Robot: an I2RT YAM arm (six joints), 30 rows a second.
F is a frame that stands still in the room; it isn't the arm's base.
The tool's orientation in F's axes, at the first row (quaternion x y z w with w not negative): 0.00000 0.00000 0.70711 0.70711
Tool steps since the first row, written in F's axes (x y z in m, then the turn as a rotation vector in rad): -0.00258 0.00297 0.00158 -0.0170 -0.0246 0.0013; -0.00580 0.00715 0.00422 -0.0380 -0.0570 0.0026; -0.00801 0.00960 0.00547 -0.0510 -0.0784 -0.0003; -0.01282 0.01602 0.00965 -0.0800 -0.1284 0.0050; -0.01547 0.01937 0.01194 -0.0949 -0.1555 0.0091; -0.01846 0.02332 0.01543 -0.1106 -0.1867 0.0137; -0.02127 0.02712 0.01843 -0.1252 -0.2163 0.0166; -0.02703 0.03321 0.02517 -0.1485 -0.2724 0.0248; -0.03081 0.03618 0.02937 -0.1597 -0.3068 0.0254; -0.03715 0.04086 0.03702 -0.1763 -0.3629 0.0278; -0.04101 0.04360 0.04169 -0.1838 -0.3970 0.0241
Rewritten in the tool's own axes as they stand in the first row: 0.00297 0.00258 0.00158 -0.0246 0.0170 0.0013; 0.00715 0.00580 0.00422 -0.0570 0.0380 0.0026; 0.00960 0.00801 0.00547 -0.0784 0.0510 -0.0003; 0.01602 0.01282 0.00965 -0.1284 0.0800 0.0050; 0.01937 0.01547 0.01194 -0.1555 0.0949 0.0091; 0.02332 0.01846 0.01543 -0.1867 0.1106 0.0137; 0.02712 0.02127 0.01843 -0.2163 0.1252 0.0166; 0.03321 0.02703 0.02517 -0.2724 0.1485 0.0248; 0.03618 0.03081 0.02937 -0.3068 0.1597 0.0254; 0.04086 0.03715 0.03702 -0.3629 0.1763 0.0278; 0.04360 0.04101 0.04169 -0.3970 0.1838 0.0241
